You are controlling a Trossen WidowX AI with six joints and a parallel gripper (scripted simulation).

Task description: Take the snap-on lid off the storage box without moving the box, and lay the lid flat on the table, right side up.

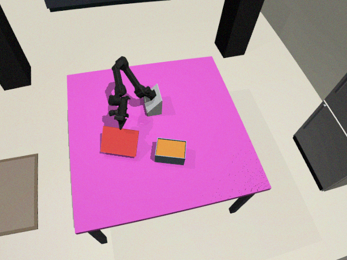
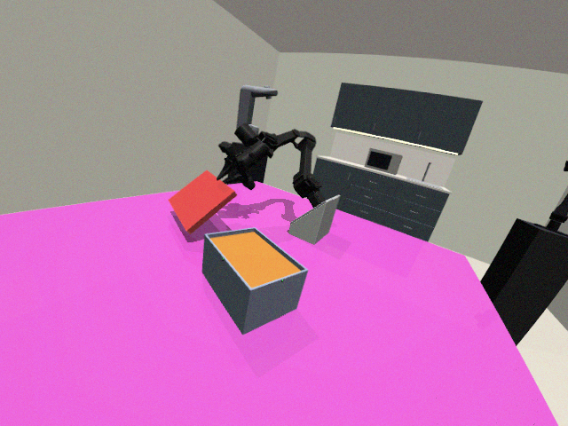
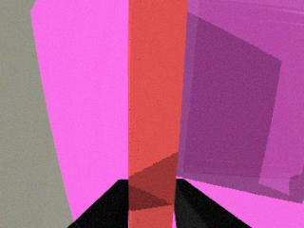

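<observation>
Now: gripper tip 60 mm short of the red lid, 50 mm above it and 30 mm to the left of it. The rest, counted from my gripper tip: grey-blue storage box 290 mm to the left, 200 mm ahead, 100 mm below.
</observation>
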